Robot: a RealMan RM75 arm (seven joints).
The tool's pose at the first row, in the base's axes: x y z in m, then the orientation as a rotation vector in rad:
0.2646 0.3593 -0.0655 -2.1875 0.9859 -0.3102
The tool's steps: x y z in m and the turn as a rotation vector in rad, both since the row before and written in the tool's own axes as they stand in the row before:
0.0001 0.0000 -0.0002 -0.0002 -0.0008 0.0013
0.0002 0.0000 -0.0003 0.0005 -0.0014 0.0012
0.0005 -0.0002 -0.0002 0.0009 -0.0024 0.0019
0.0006 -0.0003 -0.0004 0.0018 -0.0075 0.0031
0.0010 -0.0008 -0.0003 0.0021 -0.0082 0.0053
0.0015 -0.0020 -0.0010 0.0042 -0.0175 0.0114
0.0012 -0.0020 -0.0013 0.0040 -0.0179 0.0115
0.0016 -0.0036 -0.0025 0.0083 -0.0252 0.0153
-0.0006 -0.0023 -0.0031 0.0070 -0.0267 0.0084
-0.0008 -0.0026 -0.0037 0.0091 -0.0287 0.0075
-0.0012 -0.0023 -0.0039 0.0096 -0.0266 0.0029
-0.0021 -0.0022 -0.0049 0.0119 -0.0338 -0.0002
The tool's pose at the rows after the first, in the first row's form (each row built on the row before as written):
0.2646 0.3591 -0.0654 -2.1869 0.9869 -0.3086
0.2646 0.3588 -0.0652 -2.1857 0.9872 -0.3067
0.2650 0.3584 -0.0650 -2.1837 0.9876 -0.3035
0.2654 0.3579 -0.0645 -2.1800 0.9861 -0.2944
0.2664 0.3574 -0.0638 -2.1747 0.9865 -0.2837
0.2681 0.3567 -0.0618 -2.1636 0.9874 -0.2607
0.2695 0.3560 -0.0596 -2.1524 0.9882 -0.2372
0.2716 0.3550 -0.0555 -2.1345 0.9874 -0.2060
0.2712 0.3546 -0.0516 -2.1211 0.9787 -0.1762
0.2706 0.3540 -0.0471 -2.1058 0.9672 -0.1458
0.2696 0.3533 -0.0426 -2.0924 0.9520 -0.1204
0.2675 0.3524 -0.0373 -2.0773 0.9287 -0.0903

